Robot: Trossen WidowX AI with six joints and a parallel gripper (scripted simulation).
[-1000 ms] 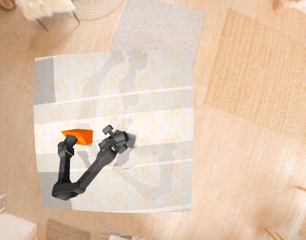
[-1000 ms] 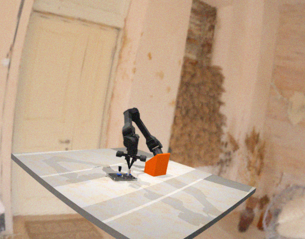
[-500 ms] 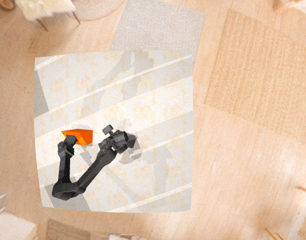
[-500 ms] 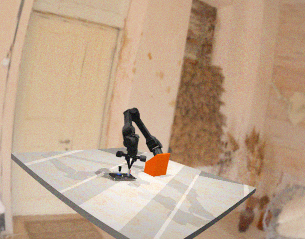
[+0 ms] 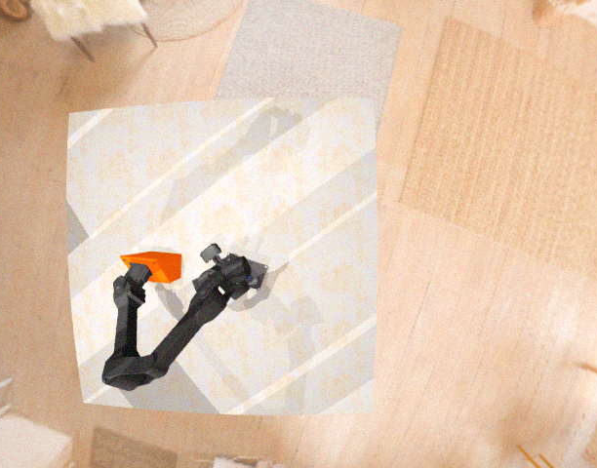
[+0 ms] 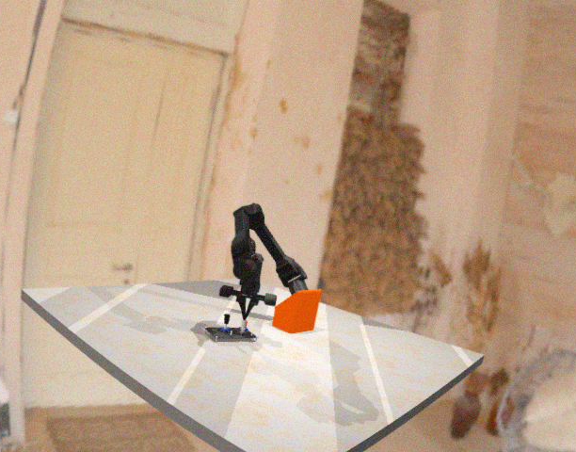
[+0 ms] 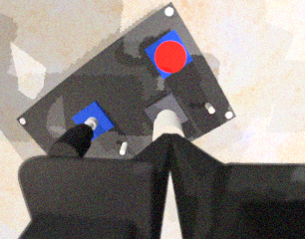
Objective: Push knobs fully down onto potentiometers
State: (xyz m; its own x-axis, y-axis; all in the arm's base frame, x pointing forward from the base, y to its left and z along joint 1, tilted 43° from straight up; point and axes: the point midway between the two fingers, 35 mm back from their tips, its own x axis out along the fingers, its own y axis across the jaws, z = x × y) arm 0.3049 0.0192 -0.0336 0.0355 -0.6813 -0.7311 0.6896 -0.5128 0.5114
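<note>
Now: the black knob 50 mm ahead of my gripper tip and 40 mm to the right of it. Round my gripper tip: white knob (20 mm below); then blue potentiometer (50 mm ahead, 40 mm to the right, 20 mm below).
</note>
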